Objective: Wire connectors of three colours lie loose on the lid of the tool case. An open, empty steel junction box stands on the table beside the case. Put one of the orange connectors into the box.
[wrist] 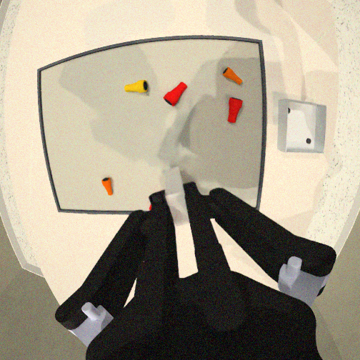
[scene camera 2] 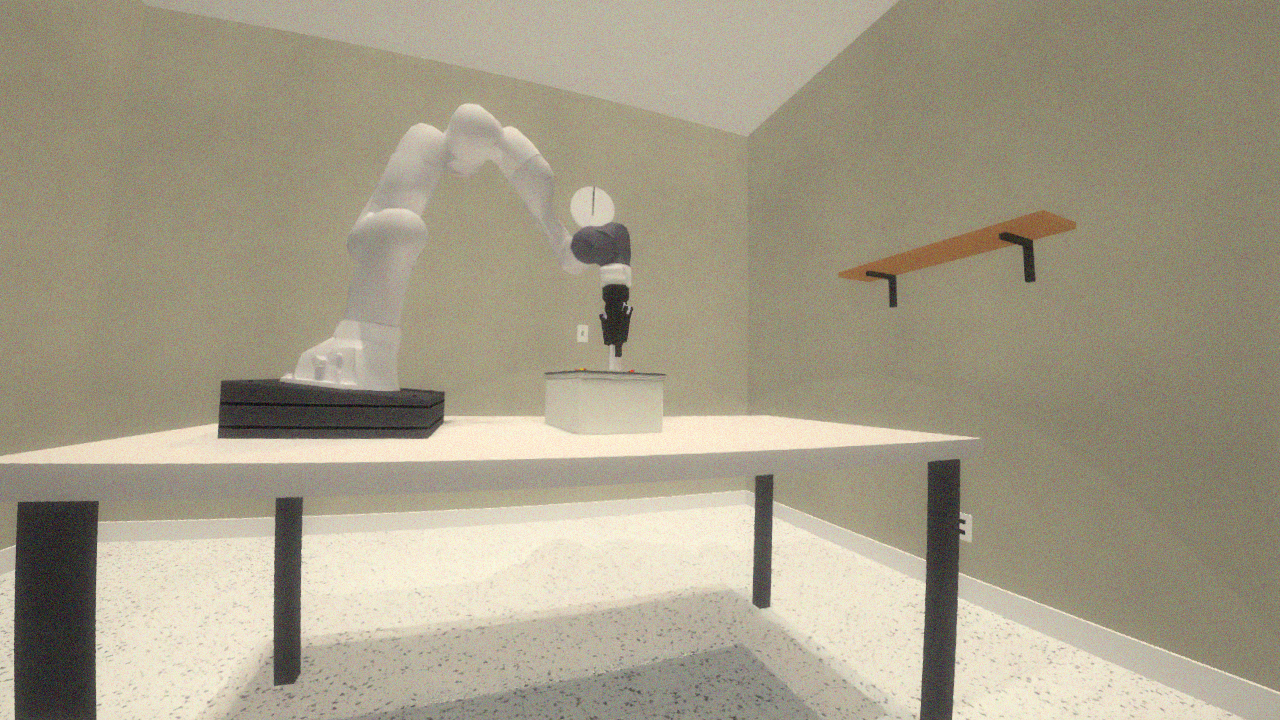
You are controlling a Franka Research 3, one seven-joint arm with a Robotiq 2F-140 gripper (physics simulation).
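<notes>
My gripper (scene camera 2: 614,360) (wrist: 175,179) is shut and empty, its tips low over the near part of the tool case lid (wrist: 75,145). In the wrist view an orange connector (wrist: 233,76) lies at the lid's far right, and another orange connector (wrist: 107,186) lies near the left front. The fingers hide part of the lid between them and its front edge. The steel junction box (wrist: 282,127) stands open and empty to the right of the case; it does not show in scene camera 2. The tool case (scene camera 2: 604,402) stands on the table.
On the lid lie a yellow connector (wrist: 136,86), a red connector (wrist: 176,94) and a second red connector (wrist: 234,110). A red sliver (wrist: 151,206) shows beside the left finger. The white table (scene camera 2: 501,447) bears the arm's dark base (scene camera 2: 331,411). A shelf (scene camera 2: 966,243) hangs on the right wall.
</notes>
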